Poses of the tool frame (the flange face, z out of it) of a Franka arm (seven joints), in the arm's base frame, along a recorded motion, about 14 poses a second.
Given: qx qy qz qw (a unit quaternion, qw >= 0); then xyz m.
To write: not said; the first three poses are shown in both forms.
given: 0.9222 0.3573 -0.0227 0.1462 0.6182 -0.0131 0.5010
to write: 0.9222 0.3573 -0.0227 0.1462 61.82 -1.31 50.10
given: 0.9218 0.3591 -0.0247 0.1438 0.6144 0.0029 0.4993
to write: 0.9218 0.3591 -0.0247 0.1438 61.44 0.29 49.93
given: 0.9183 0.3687 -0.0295 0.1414 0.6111 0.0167 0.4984
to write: 0.9183 0.3687 -0.0295 0.1414 61.11 1.67 49.84
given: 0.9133 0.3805 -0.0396 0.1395 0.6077 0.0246 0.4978
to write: 0.9133 0.3805 -0.0396 0.1395 60.77 2.46 49.78
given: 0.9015 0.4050 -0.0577 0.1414 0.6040 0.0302 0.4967
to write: 0.9015 0.4050 -0.0577 0.1414 60.40 3.02 49.67
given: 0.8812 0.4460 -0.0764 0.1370 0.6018 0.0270 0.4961
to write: 0.8812 0.4460 -0.0764 0.1370 60.18 2.70 49.61
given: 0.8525 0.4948 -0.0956 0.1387 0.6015 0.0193 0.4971
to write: 0.8525 0.4948 -0.0956 0.1387 60.15 1.93 49.71
